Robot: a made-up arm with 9 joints. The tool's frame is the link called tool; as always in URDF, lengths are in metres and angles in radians. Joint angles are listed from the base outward.
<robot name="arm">
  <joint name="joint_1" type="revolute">
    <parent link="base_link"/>
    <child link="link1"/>
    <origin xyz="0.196 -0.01 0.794"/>
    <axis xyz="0 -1 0"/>
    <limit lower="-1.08" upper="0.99"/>
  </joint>
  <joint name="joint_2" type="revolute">
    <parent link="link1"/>
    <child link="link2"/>
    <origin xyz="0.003 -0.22 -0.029"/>
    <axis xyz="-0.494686 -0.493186 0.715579"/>
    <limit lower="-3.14" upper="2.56"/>
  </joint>
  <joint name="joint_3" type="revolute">
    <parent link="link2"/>
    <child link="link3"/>
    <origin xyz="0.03 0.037 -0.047"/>
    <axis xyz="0 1 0"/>
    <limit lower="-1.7" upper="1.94"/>
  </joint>
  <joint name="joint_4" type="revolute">
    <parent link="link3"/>
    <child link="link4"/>
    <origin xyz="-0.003 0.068 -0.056"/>
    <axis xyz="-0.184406 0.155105 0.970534"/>
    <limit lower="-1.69" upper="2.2"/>
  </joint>
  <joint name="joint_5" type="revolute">
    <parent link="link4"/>
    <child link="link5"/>
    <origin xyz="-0.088 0 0.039"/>
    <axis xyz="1 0 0"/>
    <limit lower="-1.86" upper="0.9"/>
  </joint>
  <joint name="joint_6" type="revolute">
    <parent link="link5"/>
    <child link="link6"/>
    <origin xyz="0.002 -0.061 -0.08"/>
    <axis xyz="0 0 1"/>
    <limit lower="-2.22" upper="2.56"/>
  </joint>
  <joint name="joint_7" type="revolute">
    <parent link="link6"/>
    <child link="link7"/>
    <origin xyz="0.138 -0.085 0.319"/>
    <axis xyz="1 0 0"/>
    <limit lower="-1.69" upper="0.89"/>
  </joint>
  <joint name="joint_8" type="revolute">
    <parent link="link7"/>
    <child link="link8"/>
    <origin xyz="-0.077 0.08 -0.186"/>
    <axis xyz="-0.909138 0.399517 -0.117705"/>
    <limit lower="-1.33" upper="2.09"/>
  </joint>
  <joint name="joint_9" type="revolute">
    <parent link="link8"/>
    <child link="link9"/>
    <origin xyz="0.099 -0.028 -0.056"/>
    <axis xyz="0 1 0"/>
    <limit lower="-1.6" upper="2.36"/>
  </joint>
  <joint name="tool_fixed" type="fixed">
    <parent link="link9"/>
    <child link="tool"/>
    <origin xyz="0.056 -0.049 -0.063"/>
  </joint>
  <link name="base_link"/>
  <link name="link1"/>
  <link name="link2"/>
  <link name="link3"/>
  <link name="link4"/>
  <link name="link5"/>
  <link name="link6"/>
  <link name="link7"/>
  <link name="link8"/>
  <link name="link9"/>
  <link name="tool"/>
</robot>
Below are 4 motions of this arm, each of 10 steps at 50 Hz.
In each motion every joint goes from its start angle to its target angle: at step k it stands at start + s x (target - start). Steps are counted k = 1, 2, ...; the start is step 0. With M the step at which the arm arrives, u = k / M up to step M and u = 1 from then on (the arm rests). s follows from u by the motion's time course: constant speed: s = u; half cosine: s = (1 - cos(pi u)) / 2; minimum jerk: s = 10 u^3 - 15 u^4 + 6 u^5.
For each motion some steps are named. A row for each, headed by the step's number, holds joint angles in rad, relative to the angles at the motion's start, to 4 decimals.
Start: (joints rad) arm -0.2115 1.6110 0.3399 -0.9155 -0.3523 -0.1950 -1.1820 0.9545 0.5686
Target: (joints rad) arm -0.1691 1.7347 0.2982 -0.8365 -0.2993 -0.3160 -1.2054 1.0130 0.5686
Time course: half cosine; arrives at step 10
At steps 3, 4, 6, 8, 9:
3: 0.0087 0.0255 -0.0086 0.0163 0.0109 -0.0249 -0.0048 0.0121 0.0000
4: 0.0146 0.0427 -0.0144 0.0273 0.0183 -0.0418 -0.0081 0.0202 0.0000
6: 0.0278 0.0810 -0.0273 0.0517 0.0347 -0.0792 -0.0153 0.0383 0.0000
8: 0.0384 0.1119 -0.0377 0.0715 0.0479 -0.1094 -0.0212 0.0529 0.0000
9: 0.0414 0.1207 -0.0407 0.0771 0.0517 -0.1180 -0.0228 0.0571 0.0000

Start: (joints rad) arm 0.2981 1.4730 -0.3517 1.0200 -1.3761 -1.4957 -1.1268 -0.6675 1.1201
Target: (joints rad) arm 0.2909 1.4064 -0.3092 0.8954 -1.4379 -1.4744 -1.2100 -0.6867 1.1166
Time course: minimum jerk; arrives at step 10
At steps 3, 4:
3: -0.0012 -0.0109 0.0069 -0.0203 -0.0101 0.0035 -0.0136 -0.0031 -0.0006
4: -0.0023 -0.0211 0.0135 -0.0396 -0.0196 0.0068 -0.0264 -0.0061 -0.0011

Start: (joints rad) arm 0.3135 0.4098 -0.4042 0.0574 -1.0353 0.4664 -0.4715 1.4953 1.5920
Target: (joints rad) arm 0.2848 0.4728 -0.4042 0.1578 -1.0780 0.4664 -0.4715 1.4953 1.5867
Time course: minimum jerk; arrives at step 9
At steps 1, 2, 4, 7, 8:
1: -0.0003 0.0007 0.0000 0.0012 -0.0005 0.0000 0.0000 0.0000 -0.0001
2: -0.0022 0.0048 0.0000 0.0077 -0.0033 0.0000 0.0000 0.0000 -0.0004
4: -0.0114 0.0250 0.0000 0.0398 -0.0169 0.0000 0.0000 0.0000 -0.0021
7: -0.0265 0.0582 0.0000 0.0927 -0.0394 0.0000 0.0000 0.0000 -0.0049
8: -0.0284 0.0623 0.0000 0.0992 -0.0422 0.0000 0.0000 0.0000 -0.0052

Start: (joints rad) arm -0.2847 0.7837 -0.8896 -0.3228 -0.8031 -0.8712 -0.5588 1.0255 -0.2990
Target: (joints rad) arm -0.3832 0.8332 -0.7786 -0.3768 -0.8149 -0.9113 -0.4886 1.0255 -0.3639
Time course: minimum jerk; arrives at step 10
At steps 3, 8, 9, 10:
3: -0.0161 0.0081 0.0181 -0.0088 -0.0019 -0.0065 0.0114 0.0000 -0.0106
8: -0.0928 0.0466 0.1046 -0.0509 -0.0111 -0.0378 0.0661 0.0000 -0.0611
9: -0.0977 0.0491 0.1100 -0.0535 -0.0117 -0.0398 0.0696 0.0000 -0.0643
10: -0.0985 0.0495 0.1110 -0.0540 -0.0118 -0.0401 0.0702 0.0000 -0.0649

